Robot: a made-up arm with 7 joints.
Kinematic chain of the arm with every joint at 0, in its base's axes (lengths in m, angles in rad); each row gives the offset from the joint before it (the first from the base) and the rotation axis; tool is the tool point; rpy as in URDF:
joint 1: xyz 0 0 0.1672 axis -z
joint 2: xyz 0 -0.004 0.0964 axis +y
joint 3: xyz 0 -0.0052 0.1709 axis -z
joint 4: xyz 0 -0.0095 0.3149 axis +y
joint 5: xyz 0 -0.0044 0.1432 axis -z
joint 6: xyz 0 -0.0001 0.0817 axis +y
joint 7: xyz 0 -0.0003 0.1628 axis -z
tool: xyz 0 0 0 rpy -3.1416 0 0
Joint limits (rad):
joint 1: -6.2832..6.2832
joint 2: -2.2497..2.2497
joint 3: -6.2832..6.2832
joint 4: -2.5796..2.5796
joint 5: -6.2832..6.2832
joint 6: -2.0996..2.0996
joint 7: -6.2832..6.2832
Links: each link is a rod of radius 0.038 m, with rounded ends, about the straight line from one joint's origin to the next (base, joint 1, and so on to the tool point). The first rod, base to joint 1, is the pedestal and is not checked.
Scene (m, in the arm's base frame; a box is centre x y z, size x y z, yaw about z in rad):
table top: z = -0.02
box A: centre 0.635 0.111 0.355 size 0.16 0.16 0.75 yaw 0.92
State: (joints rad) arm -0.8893 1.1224 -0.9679 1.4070 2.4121 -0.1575 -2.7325
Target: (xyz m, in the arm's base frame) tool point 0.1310 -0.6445 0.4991
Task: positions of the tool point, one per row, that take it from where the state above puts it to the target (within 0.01 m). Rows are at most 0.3 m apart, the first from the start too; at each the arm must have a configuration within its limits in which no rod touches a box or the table.
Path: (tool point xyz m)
1: 0.3001 0.6070 0.4583
2: 0.4168 0.4884 0.6591
3: 0.4151 0.3155 0.8641
4: 0.2791 0.1523 1.0256
5: 0.4309 0.0360 0.9464
6: 0.5061 -0.1522 0.8465
7: 0.4762 -0.3644 0.7330
8: 0.3415 -0.5444 0.6141
9: 0.1310 -0.6445 0.4991

